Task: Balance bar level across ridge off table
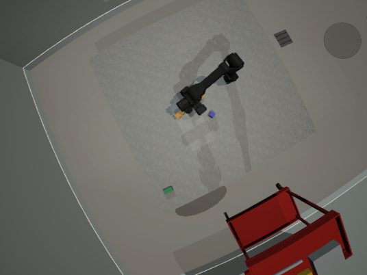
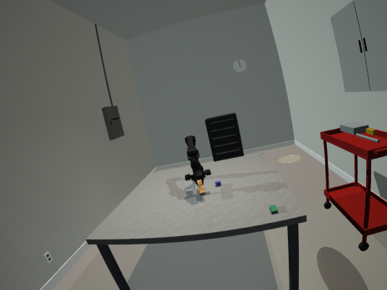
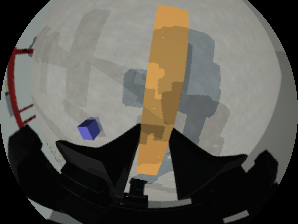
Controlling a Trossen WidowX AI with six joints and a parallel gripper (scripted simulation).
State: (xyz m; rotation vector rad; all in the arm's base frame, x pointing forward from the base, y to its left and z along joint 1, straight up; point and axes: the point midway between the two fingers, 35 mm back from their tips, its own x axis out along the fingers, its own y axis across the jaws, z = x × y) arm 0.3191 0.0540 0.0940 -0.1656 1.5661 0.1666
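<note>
The orange bar lies 3 cm ahead of my gripper tip and 1 cm to the left of it. The rest, counted from my gripper tip: blue cube 12 cm to the left, 9 cm behind, 4 cm below; green block 45 cm to the left, 42 cm ahead, 5 cm below.
</note>
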